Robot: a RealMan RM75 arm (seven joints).
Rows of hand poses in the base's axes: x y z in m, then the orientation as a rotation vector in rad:
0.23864, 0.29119, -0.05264, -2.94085, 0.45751, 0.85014
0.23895, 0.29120, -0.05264, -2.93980, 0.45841, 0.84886
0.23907, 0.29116, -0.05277, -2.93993, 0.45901, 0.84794
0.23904, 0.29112, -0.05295, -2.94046, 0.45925, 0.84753
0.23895, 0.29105, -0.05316, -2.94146, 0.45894, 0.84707
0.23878, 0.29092, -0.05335, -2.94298, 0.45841, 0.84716
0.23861, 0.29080, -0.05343, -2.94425, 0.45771, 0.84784
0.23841, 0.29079, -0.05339, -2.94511, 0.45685, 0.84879
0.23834, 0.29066, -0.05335, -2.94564, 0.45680, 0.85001
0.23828, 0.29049, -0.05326, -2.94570, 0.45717, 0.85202
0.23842, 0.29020, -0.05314, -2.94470, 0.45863, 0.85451
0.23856, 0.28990, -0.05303, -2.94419, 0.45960, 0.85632
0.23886, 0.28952, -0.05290, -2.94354, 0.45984, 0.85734
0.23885, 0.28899, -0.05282, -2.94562, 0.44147, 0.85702
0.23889, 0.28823, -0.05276, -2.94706, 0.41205, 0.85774
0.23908, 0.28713, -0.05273, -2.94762, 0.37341, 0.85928
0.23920, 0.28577, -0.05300, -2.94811, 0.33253, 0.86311
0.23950, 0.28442, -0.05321, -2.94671, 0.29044, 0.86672
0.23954, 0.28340, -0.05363, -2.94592, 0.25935, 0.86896
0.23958, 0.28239, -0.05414, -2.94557, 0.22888, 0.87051
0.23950, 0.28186, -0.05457, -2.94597, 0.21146, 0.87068
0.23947, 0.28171, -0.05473, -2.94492, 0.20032, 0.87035
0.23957, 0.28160, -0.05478, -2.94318, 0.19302, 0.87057
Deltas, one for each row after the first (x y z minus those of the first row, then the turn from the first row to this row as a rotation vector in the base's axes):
0.00031, 0.00001, 0.00000, 0.00087, -0.00076, -0.00100
0.00043, -0.00003, -0.00013, 0.00071, -0.00135, -0.00138
0.00040, -0.00007, -0.00031, 0.00022, -0.00163, -0.00137
0.00031, -0.00014, -0.00052, -0.00051, -0.00198, -0.00088
0.00014, -0.00027, -0.00071, -0.00173, -0.00200, -0.00003
-0.00003, -0.00039, -0.00079, -0.00277, -0.00163, 0.00088
-0.00023, -0.00040, -0.00075, -0.00343, -0.00107, 0.00176
-0.00030, -0.00053, -0.00071, -0.00409, -0.00030, 0.00208
-0.00036, -0.00070, -0.00062, -0.00458, 0.00103, 0.00207
-0.00022, -0.00099, -0.00050, -0.00454, 0.00274, 0.00111
-0.00008, -0.00129, -0.00039, -0.00468, 0.00398, 0.00053
0.00022, -0.00167, -0.00026, -0.00434, 0.00468, 0.00026
0.00021, -0.00220, -0.00018, -0.00041, 0.00373, 0.01150
0.00025, -0.00296, -0.00012, 0.00718, 0.00312, 0.02902
0.00044, -0.00406, -0.00009, 0.01788, 0.00281, 0.05180
0.00056, -0.00542, -0.00036, 0.02845, 0.00401, 0.07625
0.00086, -0.00677, -0.00057, 0.04063, 0.00520, 0.10098
0.00090, -0.00779, -0.00099, 0.04915, 0.00584, 0.11943
0.00094, -0.00880, -0.00150, 0.05694, 0.00607, 0.13771
0.00086, -0.00933, -0.00193, 0.06084, 0.00572, 0.14834
0.00083, -0.00948, -0.00209, 0.06457, 0.00527, 0.15472
0.00093, -0.00959, -0.00214, 0.06790, 0.00532, 0.15862

